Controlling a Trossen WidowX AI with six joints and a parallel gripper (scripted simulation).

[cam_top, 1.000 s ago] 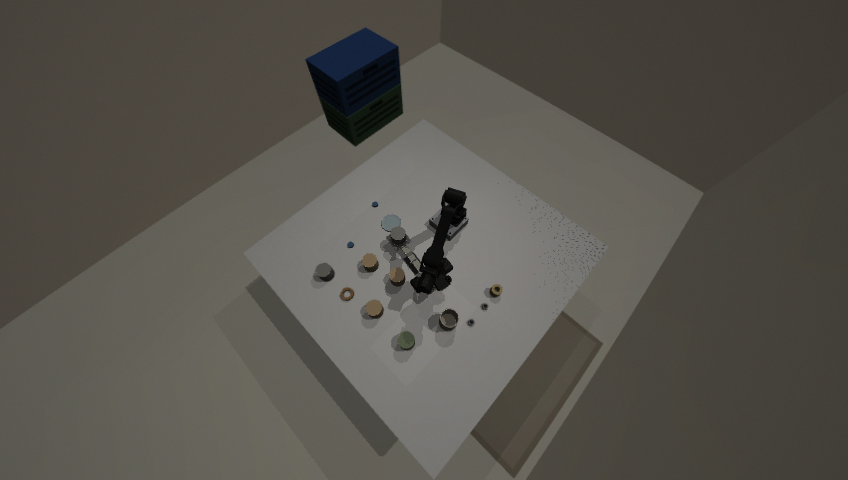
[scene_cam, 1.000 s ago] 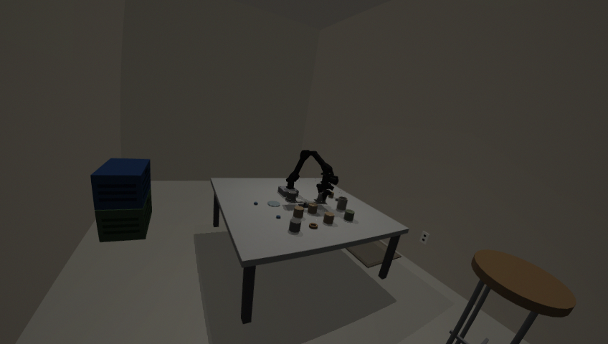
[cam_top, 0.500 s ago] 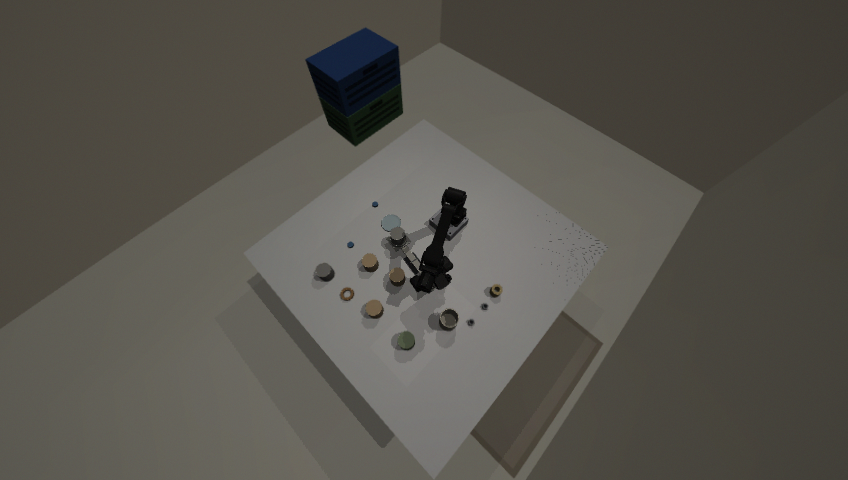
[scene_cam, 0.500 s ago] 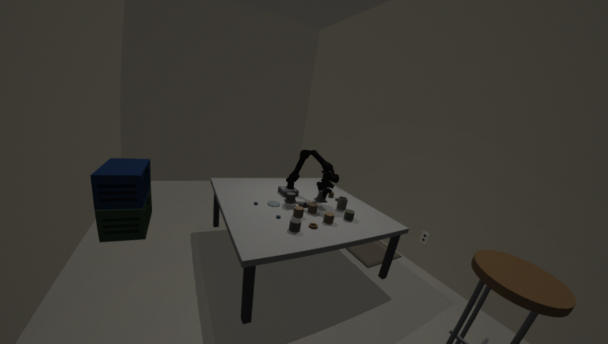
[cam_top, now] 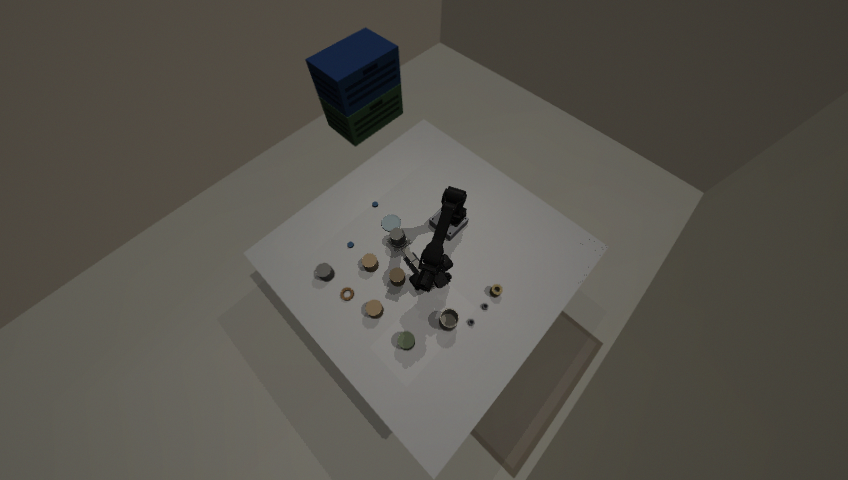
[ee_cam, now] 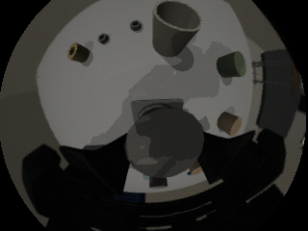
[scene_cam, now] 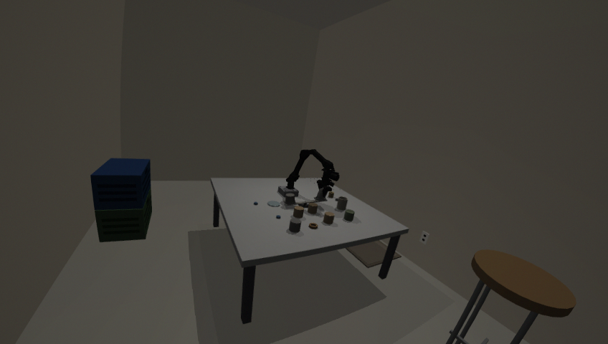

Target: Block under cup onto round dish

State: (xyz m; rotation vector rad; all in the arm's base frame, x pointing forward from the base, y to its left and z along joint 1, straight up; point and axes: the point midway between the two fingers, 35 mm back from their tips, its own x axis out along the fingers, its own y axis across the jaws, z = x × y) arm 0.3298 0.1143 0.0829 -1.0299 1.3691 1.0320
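My gripper tip is 130 mm to the left of the balance, 80 mm above it and 30 mm past it.
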